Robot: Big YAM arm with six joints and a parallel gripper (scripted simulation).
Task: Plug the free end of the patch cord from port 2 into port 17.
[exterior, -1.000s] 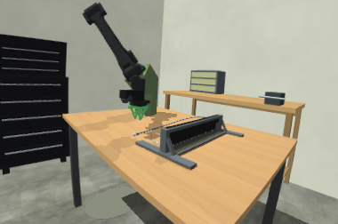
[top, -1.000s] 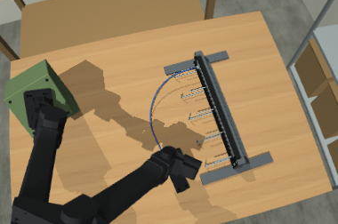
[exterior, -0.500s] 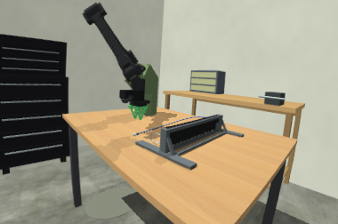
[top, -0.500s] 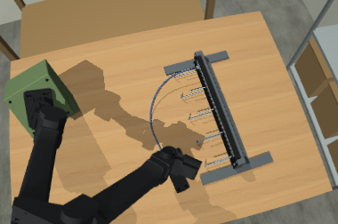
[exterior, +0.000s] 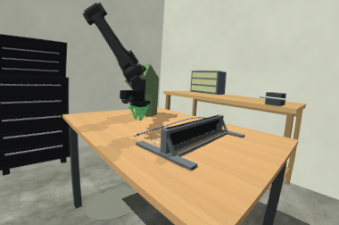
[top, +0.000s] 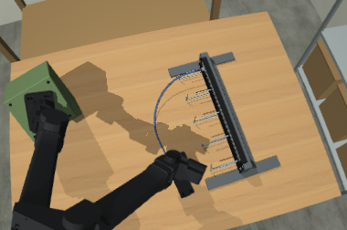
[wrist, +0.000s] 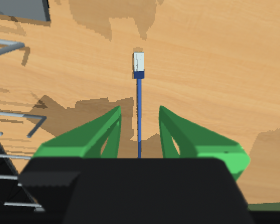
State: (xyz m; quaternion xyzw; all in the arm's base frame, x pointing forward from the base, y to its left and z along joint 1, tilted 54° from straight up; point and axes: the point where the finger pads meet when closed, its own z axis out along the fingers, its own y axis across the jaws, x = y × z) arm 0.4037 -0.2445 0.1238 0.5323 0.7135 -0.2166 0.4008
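The plug is 80 mm below my hand and 20 mm to the right of it.
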